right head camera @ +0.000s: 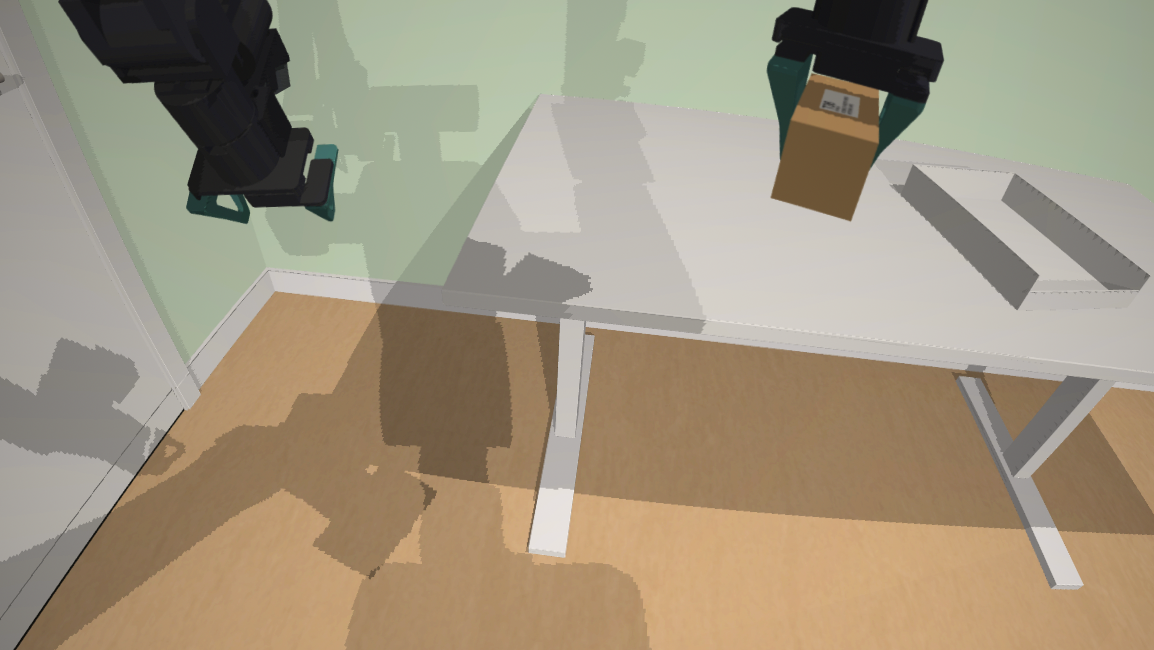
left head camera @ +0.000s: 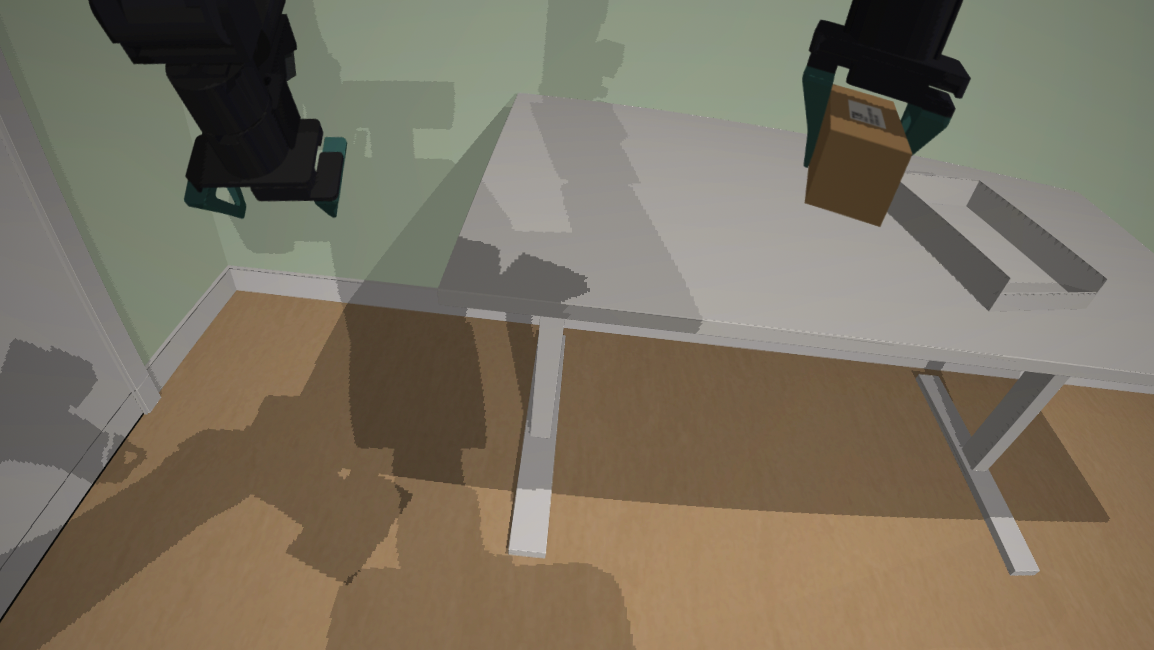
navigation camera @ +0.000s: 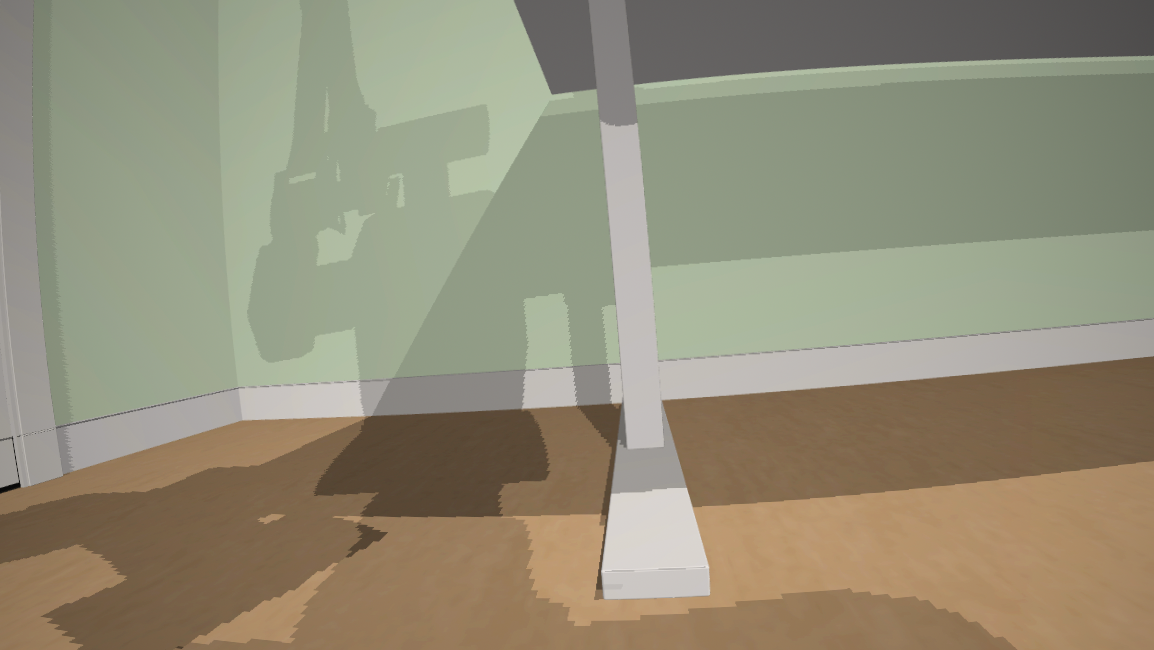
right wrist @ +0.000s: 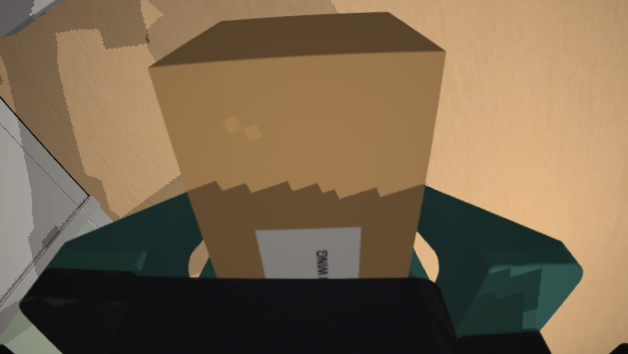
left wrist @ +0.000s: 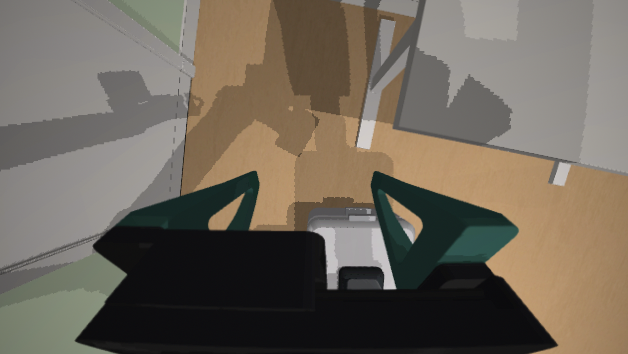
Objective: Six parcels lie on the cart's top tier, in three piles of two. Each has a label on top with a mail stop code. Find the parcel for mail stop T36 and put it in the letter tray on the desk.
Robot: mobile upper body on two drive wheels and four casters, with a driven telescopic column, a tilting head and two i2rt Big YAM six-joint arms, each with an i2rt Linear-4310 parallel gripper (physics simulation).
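Frame: origin at the left arm's base, x ahead, y left, z up, level; millimetres.
Where they show: left gripper, fingertip midpoint: (right head camera: pixel 289 216) (left head camera: pixel 289 212) (left wrist: pixel 315 177).
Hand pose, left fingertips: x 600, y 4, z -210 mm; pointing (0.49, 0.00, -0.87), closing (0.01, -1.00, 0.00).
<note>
Things, the pixels of their top centre, and the offset from my left fingertips. "spot": a spot on its surface instead. Level surfaces: height alone.
- brown parcel, middle of its top: (right wrist: pixel 313 296) (right head camera: pixel 841 102) (left head camera: pixel 866 112) dx -146, dy -453, dz +182 mm
- desk, its level: dz -146 mm
- letter tray, middle of its top: (right head camera: pixel 1025 215) (left head camera: pixel 993 220) dx +224, dy -1073, dz -81 mm
- desk leg, surface spot: (navigation camera: pixel 637 282) spot: dx +382, dy -333, dz -620 mm
A brown parcel (left head camera: pixel 860 181) (right head camera: pixel 823 173) (right wrist: pixel 300 125) is held above the desk (left head camera: pixel 751 274) (right head camera: pixel 767 266) (left wrist: pixel 545 75). My right gripper (left head camera: pixel 860 159) (right head camera: pixel 828 159) is shut on it. Its white label (left head camera: pixel 866 113) (right head camera: pixel 840 102) (right wrist: pixel 310 250) faces up; "WING" is readable in the right wrist view, but the mail stop code is not. The letter tray (left head camera: pixel 952 246) (right head camera: pixel 969 238) lies on the desk, to the right of the parcel in both head views, with no parcel seen in it. My left gripper (left head camera: pixel 288 213) (right head camera: pixel 289 218) (left wrist: pixel 315 177) is open and empty, left of the desk. The cart does not show.
A white door or panel (left head camera: pixel 48 258) (left wrist: pixel 65 60) stands at the far left. A desk leg (left head camera: pixel 528 500) (right head camera: pixel 550 508) (navigation camera: pixel 637 282) rises close ahead in the navigation view. The green wall (left head camera: pixel 403 185) (navigation camera: pixel 888 177) runs behind the desk. My white base (left wrist: pixel 350 245) shows below the left gripper.
</note>
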